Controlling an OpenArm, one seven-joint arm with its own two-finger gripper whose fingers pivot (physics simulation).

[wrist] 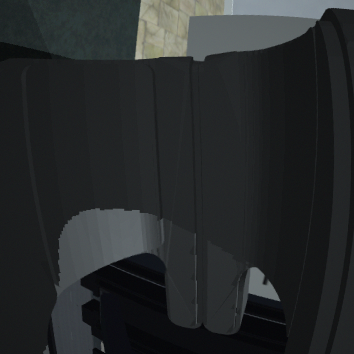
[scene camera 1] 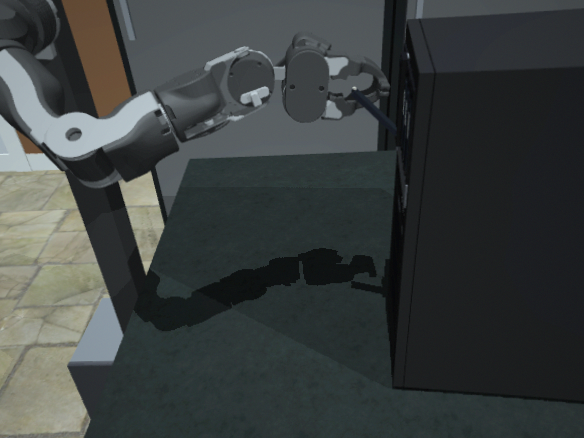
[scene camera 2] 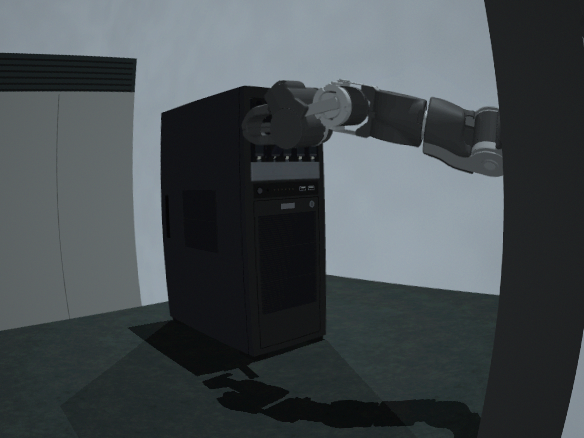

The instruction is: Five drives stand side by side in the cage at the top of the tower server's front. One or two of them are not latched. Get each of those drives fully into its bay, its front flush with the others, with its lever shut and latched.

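Observation:
The black tower server (scene camera 1: 500,210) (scene camera 2: 205,170) stands upright on the table. The lower ends of the drives (scene camera 2: 287,152) show below my gripper in the scene camera 2 view; their upper parts are hidden. One dark blue lever (scene camera 1: 375,110) stands out from the server's front, slanting up toward my gripper. My gripper (scene camera 1: 384,89) (wrist: 216,198) is shut and empty, its fingertips together just in front of the drive cage. The lever's free end overlaps the hand in the scene camera 1 view, below and behind the fingertips; whether they touch cannot be told. The fingers hide most drives in the wrist view.
The dark green table (scene camera 1: 260,360) (scene camera 2: 390,320) extends in front of the server. A grey panel (scene camera 2: 285,171) lies directly below the drive cage. A dark post (scene camera 2: 540,200) stands at the right in the scene camera 2 view, and a pale cabinet (scene camera 2: 95,200) at the left.

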